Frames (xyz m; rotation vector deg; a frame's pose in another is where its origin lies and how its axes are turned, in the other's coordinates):
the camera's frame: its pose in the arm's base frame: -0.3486 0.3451 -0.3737 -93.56 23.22 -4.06
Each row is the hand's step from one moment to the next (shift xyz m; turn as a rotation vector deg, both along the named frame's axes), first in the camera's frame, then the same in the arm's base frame.
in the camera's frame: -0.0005 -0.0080 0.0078 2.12 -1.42 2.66
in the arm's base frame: 0.0035 0.0080 0.0070 3.05 1.96 0.68
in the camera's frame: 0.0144 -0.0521 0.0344 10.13 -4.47 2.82
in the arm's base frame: 0.0346 0.0309 0.0442 11.23 -0.15 2.08
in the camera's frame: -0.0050 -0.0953 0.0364 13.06 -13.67 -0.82
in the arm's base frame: 0.0265 0.0408 0.0898 14.94 -4.06 10.89
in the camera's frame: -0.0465 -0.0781 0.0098 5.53 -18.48 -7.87
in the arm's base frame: -0.0236 0.0271 0.0840 6.95 -8.27 17.82
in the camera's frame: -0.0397 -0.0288 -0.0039 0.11 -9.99 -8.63
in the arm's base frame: -0.0319 0.0097 0.0362 -0.18 -7.77 10.67
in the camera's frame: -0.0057 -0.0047 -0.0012 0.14 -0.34 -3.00
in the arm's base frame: -0.0046 0.0008 0.0058 -0.65 -2.88 0.64
